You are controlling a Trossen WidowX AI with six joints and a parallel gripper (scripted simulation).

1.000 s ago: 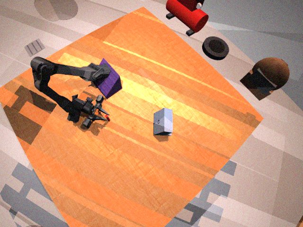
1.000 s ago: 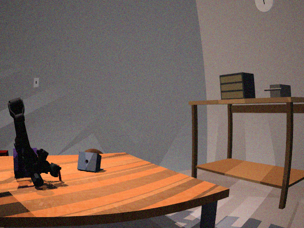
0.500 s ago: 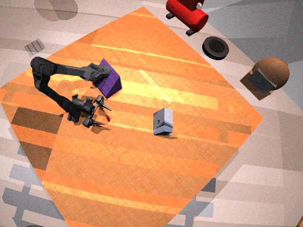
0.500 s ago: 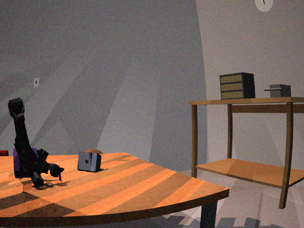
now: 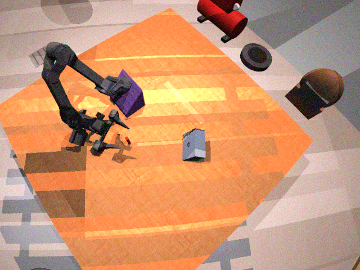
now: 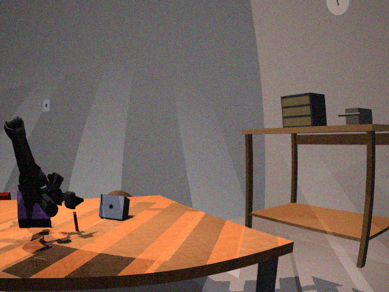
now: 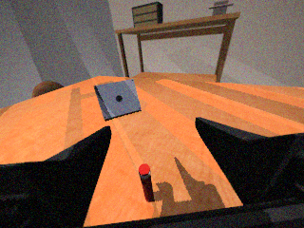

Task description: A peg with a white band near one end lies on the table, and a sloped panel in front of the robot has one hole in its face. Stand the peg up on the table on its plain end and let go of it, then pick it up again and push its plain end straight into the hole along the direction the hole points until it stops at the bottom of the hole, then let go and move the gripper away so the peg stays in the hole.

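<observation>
My gripper tip is now 2 cm past the dark red peg, 1 cm to the right of it and 8 cm above it. From my gripper tip the other things lie so: grey-blue sloped panel: 19 cm ahead, 23 cm to the left, 9 cm below.
</observation>
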